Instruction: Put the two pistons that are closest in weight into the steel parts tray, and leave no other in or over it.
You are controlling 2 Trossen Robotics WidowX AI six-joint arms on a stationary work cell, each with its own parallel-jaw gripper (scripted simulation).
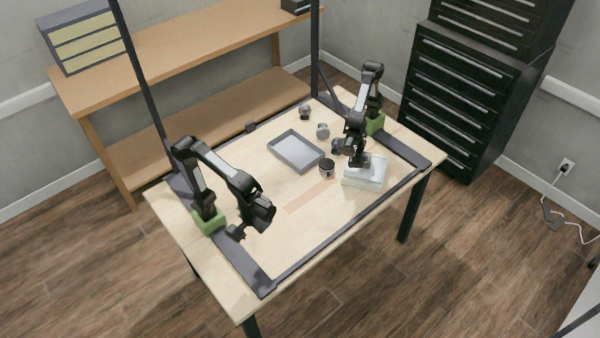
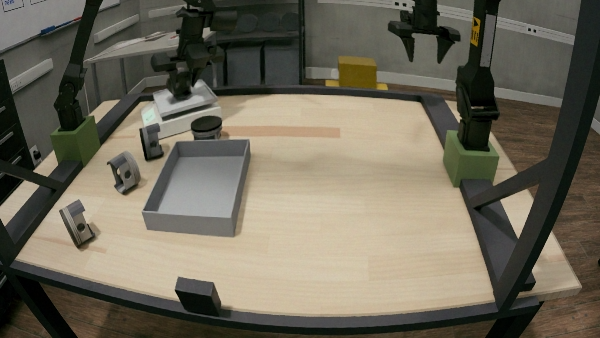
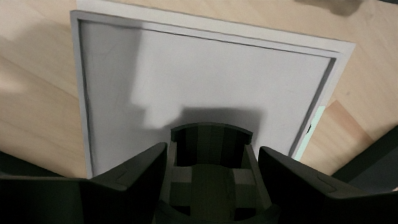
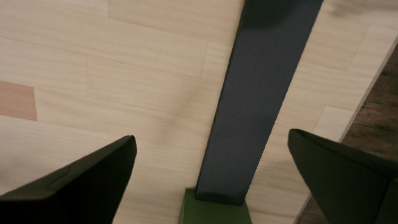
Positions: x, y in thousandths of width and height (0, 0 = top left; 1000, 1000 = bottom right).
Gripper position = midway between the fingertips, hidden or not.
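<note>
A steel parts tray is visible in image 2 (image 2: 332, 528) and in image 1 (image 1: 501, 457). The tray is out of frame in image 3, and in image 4 it is likewise out of frame. The left gripper (image 2: 306, 262) appears in image 3 as well (image 3: 536, 681). The right gripper (image 2: 709, 185) is visible also in image 1 (image 1: 421, 685) and image 4 (image 4: 531, 623).
</note>
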